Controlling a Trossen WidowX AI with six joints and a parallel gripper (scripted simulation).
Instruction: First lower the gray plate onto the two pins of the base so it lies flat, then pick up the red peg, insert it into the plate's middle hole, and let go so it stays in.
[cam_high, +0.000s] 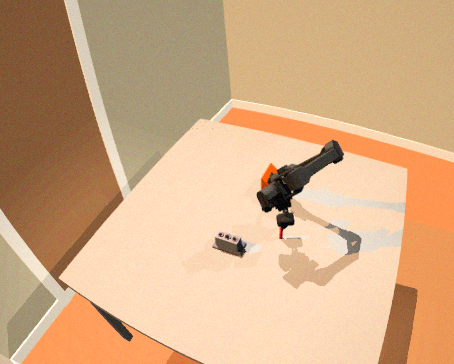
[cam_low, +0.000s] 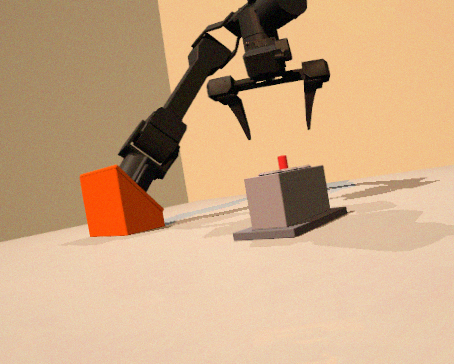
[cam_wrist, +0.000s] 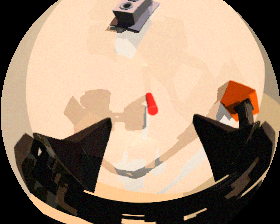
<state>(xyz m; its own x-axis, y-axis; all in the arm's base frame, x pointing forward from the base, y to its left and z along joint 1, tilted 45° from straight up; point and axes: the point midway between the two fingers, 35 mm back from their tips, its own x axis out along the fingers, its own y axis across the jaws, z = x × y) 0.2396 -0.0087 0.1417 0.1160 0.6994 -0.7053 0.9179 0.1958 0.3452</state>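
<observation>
Now: the red peg 70 mm below my gripper tip. Round my gripper tip: gray base (90 mm ahead, 190 mm to the right, 100 mm below); then gray plate (90 mm ahead, 190 mm to the right, 70 mm below).
</observation>
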